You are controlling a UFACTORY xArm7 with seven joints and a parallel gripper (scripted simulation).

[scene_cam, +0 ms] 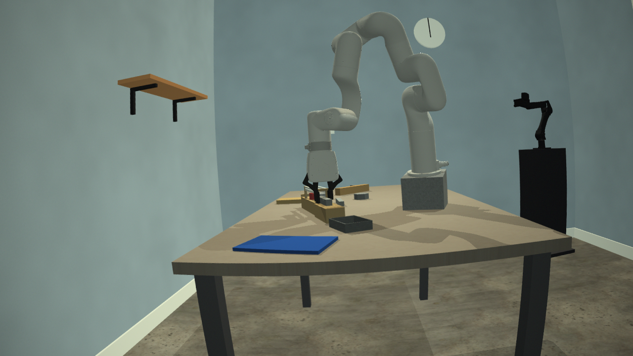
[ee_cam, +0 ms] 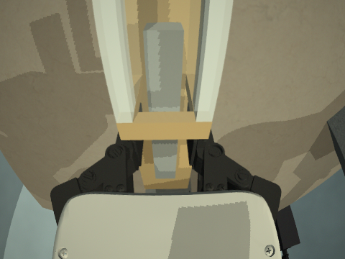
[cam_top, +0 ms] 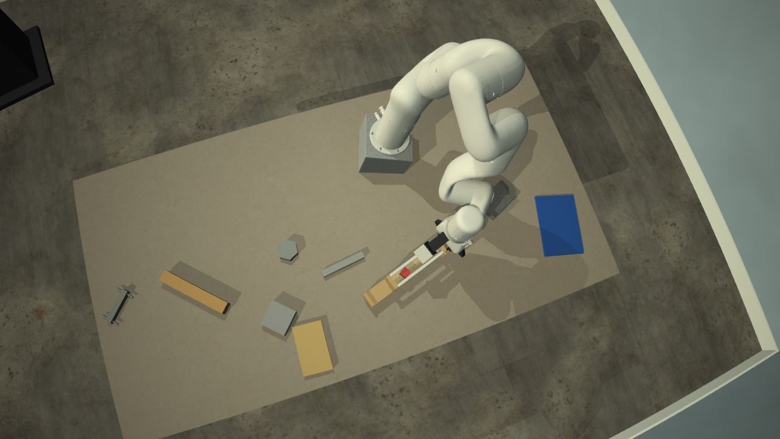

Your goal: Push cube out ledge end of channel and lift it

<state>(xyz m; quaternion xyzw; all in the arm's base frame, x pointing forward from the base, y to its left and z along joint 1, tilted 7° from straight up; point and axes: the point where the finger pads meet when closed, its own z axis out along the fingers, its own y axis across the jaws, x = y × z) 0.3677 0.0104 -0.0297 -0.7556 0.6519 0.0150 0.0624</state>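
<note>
Now: hand 2 cm short of the channel, 12 cm to the left of it and 1 cm above it. Also, from my hand: tan plate (9 cm ahead, 51 cm to the right, 6 cm below); blue mat (13 cm ahead, 41 cm to the left, 6 cm below); dark tray (5 cm behind, 25 cm to the left, 6 cm below).
</note>
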